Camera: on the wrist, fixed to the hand. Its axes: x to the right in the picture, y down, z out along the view.
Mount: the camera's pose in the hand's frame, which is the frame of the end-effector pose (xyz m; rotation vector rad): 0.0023 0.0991 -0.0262 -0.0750 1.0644 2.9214
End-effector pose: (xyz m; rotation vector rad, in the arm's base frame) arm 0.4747 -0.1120 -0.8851 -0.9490 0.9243 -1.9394
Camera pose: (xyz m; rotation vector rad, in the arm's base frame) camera 0.4830 -0.1505 -0.9798 1.3661 1.1793 0.5403
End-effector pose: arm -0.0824 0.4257 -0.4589 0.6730 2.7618 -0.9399
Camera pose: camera -0.0389 0.5122 -0.4926 -3.0291 0.5085 -0.5082
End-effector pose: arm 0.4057 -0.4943 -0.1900 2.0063 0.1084 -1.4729
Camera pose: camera 0.4700 -0.5595 -0.1439 0.5590 -1.4129 1.3179
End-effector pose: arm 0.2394 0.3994 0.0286 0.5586 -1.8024 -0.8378
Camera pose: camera 0.2638 0.4547 0.1114 -1.3771 -0.1068 1.2477
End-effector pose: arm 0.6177 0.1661 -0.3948 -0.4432 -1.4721 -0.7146
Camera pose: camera 0.7037 0.2198 -0.3794 -1.2495 0.9758 1.2768
